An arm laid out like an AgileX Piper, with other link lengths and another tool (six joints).
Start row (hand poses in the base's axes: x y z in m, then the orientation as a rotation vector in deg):
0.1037, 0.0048, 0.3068, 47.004, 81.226, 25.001
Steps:
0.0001, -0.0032, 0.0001, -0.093, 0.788, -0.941
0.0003, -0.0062, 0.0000, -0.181, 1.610, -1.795
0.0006, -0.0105, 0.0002, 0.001, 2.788, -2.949
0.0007, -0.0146, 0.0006, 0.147, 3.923, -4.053
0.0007, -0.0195, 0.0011, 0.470, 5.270, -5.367
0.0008, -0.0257, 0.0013, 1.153, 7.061, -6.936
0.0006, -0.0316, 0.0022, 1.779, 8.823, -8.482
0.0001, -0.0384, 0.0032, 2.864, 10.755, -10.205
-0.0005, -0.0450, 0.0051, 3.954, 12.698, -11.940
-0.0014, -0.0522, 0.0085, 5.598, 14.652, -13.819
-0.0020, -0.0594, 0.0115, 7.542, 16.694, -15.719
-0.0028, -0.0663, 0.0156, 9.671, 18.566, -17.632
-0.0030, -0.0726, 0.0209, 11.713, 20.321, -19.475
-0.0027, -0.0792, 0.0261, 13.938, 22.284, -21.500
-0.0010, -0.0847, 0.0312, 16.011, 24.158, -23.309
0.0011, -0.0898, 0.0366, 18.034, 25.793, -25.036
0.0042, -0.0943, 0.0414, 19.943, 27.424, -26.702
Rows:
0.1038, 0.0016, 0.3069, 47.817, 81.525, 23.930
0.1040, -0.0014, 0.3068, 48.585, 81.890, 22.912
0.1043, -0.0057, 0.3070, 49.885, 82.401, 21.729
0.1044, -0.0098, 0.3074, 51.107, 82.891, 20.565
0.1044, -0.0147, 0.3079, 52.679, 83.440, 19.280
0.1045, -0.0209, 0.3081, 54.858, 84.209, 17.882
0.1043, -0.0268, 0.3090, 56.964, 84.949, 16.452
0.1038, -0.0336, 0.3100, 59.622, 85.670, 15.135
0.1032, -0.0402, 0.3119, 62.298, 86.364, 13.786
0.1023, -0.0474, 0.3153, 65.538, 86.883, 12.704
0.1017, -0.0546, 0.3183, 69.078, 87.384, 11.766
0.1009, -0.0615, 0.3224, 72.733, 87.649, 11.000
0.1007, -0.0678, 0.3277, 76.235, 87.812, 10.253
0.1010, -0.0744, 0.3329, 80.084, 87.970, 9.377
0.1027, -0.0799, 0.3380, 83.644, 88.149, 8.580
0.1048, -0.0850, 0.3434, 87.030, 88.128, 7.899
0.1079, -0.0895, 0.3482, 90.283, 88.118, 7.166

